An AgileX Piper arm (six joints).
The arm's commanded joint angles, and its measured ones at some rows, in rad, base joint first. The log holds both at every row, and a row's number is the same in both.
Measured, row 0:
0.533, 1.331, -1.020, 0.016, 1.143, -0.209
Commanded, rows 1 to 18:
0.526, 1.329, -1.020, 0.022, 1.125, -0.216
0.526, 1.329, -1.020, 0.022, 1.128, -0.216
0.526, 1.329, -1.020, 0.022, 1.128, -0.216
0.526, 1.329, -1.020, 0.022, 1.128, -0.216
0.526, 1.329, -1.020, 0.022, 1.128, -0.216
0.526, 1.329, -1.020, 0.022, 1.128, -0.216
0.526, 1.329, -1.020, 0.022, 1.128, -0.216
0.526, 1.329, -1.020, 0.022, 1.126, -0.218
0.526, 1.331, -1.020, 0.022, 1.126, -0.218
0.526, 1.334, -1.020, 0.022, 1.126, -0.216
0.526, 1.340, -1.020, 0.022, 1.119, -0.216
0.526, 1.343, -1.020, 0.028, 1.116, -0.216
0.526, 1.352, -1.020, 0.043, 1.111, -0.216
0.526, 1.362, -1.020, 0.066, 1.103, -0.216
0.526, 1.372, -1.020, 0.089, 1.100, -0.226
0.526, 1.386, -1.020, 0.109, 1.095, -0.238
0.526, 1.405, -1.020, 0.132, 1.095, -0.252
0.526, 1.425, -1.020, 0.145, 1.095, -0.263
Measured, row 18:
0.533, 1.374, -1.020, 0.077, 1.119, -0.222
